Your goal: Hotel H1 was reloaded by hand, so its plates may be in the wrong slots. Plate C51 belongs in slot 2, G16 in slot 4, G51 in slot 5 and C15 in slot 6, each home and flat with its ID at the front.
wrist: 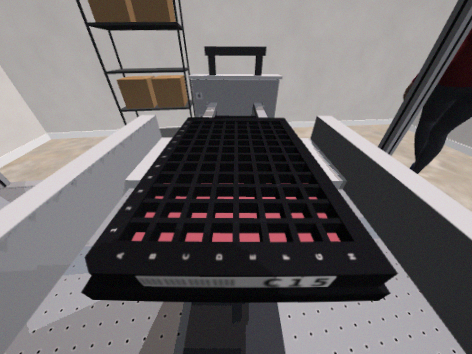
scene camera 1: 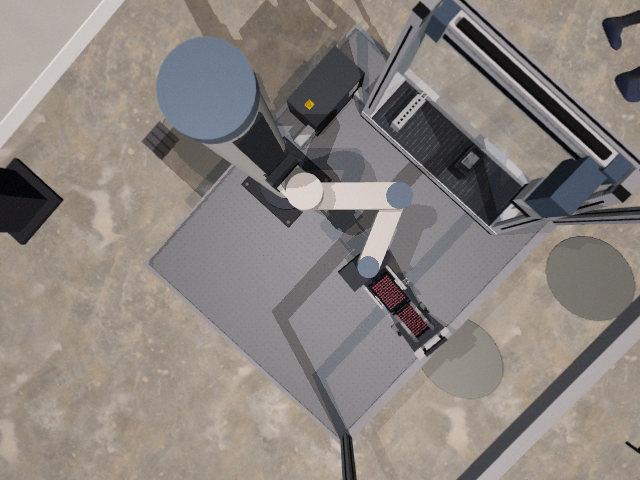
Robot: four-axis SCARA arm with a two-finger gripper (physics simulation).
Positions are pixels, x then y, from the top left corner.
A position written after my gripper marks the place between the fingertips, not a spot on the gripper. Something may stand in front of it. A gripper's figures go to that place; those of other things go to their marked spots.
Labels:
My gripper (wrist: 236,130): 0.11 m from the lens. A hotel H1 (wrist: 234,97) is 0.30 m from the lens.

